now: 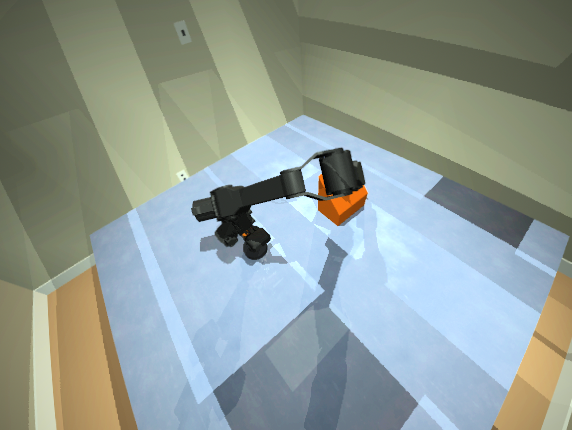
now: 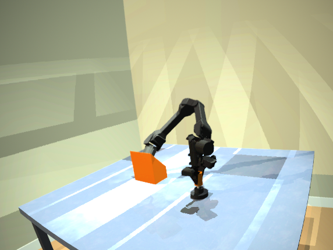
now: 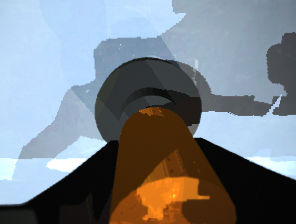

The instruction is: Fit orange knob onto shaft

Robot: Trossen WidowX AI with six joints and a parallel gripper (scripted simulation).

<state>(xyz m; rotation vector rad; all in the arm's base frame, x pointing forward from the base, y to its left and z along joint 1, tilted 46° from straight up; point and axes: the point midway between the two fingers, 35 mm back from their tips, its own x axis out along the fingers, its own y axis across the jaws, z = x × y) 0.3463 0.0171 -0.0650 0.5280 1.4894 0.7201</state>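
The round pedestal lies 40 mm below my gripper tip. Round my gripper tip: orange knob (30 mm above).
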